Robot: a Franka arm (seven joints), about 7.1 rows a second.
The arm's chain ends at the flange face. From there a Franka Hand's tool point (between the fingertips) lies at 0.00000 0.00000 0.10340 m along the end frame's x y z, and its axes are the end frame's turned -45 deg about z.
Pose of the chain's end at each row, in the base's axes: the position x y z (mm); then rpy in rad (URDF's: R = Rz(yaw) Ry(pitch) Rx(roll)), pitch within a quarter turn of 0, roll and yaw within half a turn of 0:
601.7 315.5 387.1 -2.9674 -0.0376 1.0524
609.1 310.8 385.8 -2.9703 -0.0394 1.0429
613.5 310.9 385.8 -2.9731 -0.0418 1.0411
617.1 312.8 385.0 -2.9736 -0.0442 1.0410
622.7 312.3 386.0 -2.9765 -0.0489 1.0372
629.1 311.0 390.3 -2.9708 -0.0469 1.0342
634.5 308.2 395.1 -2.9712 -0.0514 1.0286
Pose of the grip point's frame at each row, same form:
588.0 327.7 285.3 -3.0445 -0.1496 1.8338
595.9 323.1 284.0 -3.0478 -0.1488 1.8247
600.7 323.3 284.0 -3.0516 -0.1486 1.8233
604.5 325.4 283.2 -3.0536 -0.1499 1.8235
610.6 325.2 284.1 -3.0591 -0.1512 1.8204
616.4 324.1 288.5 -3.0535 -0.1538 1.8168
622.2 321.7 293.3 -3.0570 -0.1567 1.8117

